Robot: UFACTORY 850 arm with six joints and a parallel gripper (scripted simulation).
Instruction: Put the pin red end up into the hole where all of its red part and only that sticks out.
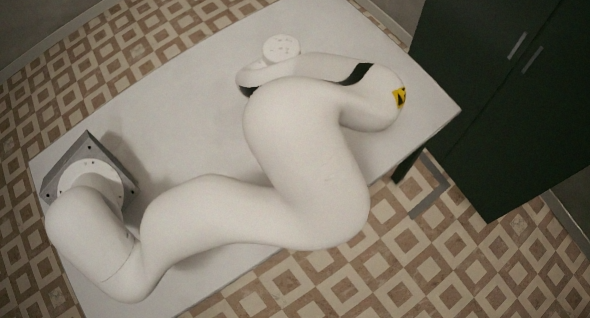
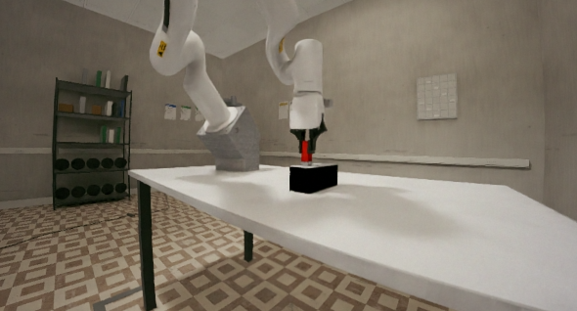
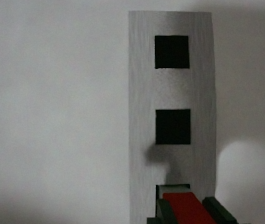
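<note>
Now: the pin 10 mm below my hand. From my hand the other things lie so: black block: 90 mm below, 60 mm to the left, 10 mm ahead.
</note>
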